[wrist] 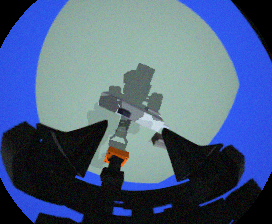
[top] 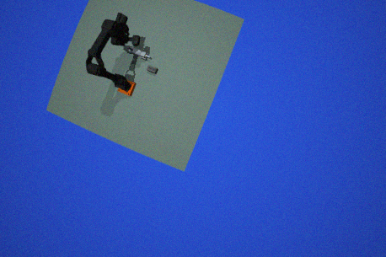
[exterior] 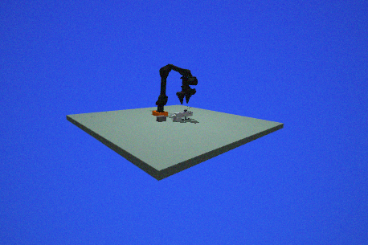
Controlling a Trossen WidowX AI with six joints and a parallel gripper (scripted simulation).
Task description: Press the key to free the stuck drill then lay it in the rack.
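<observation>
Right now my gripper tip is 9 cm above the tan drill and 6 cm to the left of it. From my gripper tip the other things lie so: grey housing block (10 cm below, 1 cm to the right, 1 cm behind).
</observation>
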